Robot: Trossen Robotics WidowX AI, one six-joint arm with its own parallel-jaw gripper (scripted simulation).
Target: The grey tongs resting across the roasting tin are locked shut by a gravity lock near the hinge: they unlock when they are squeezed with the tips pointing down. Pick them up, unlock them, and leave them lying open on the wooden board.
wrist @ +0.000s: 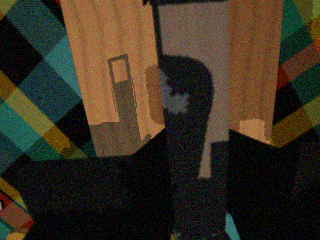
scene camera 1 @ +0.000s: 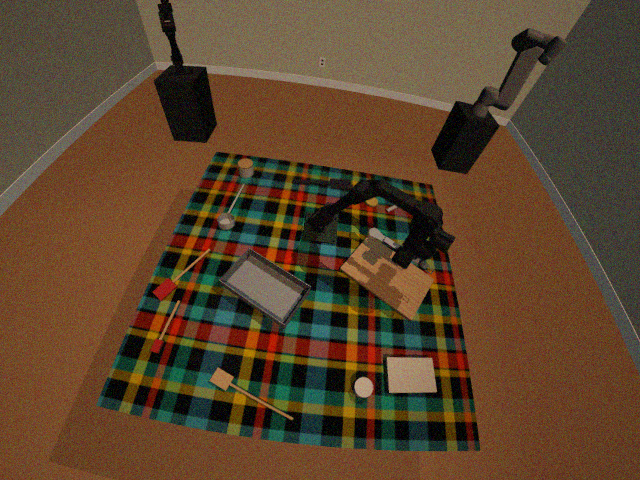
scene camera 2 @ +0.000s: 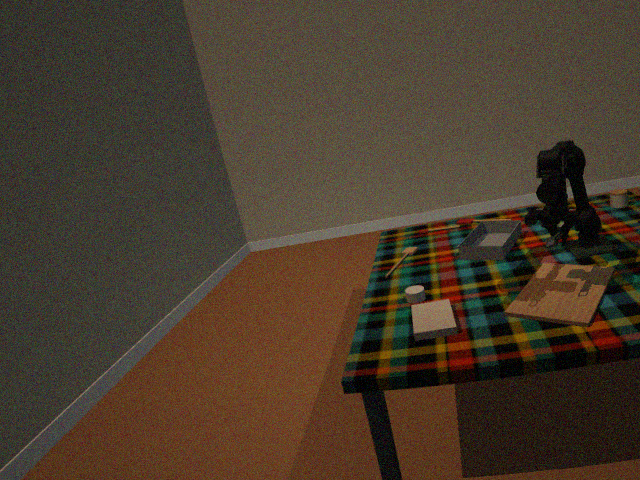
Labels:
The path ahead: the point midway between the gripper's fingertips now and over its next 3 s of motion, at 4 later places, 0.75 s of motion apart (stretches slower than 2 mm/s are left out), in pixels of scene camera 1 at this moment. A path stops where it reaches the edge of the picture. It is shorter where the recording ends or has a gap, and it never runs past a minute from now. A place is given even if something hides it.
My gripper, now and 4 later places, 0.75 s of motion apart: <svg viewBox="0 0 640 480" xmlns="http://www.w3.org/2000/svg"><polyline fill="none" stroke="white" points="401,258 400,262 397,267 393,270 392,275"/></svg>

